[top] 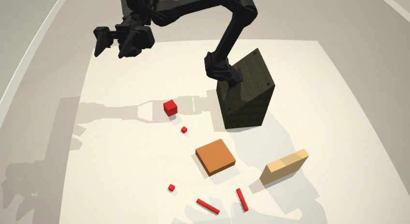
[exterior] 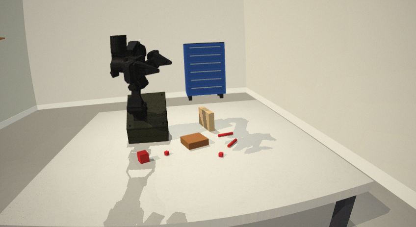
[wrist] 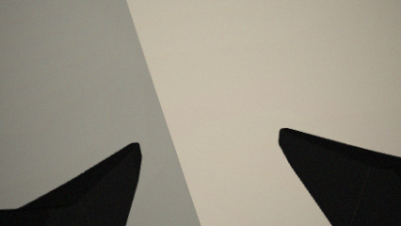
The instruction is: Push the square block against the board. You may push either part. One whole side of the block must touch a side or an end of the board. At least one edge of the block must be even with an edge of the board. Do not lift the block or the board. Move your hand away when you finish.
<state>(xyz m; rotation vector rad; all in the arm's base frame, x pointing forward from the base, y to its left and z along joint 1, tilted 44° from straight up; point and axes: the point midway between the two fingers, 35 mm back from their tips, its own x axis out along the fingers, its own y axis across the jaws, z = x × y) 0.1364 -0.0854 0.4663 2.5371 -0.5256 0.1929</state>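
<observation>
The tan board is 52 cm to the left of my gripper tip, 35 cm below it and 17 cm ahead of it. Round my gripper tip: red cube (38 cm below, 15 cm to the left, 14 cm behind); orange square block (38 cm below, 30 cm to the left, 9 cm ahead).
</observation>
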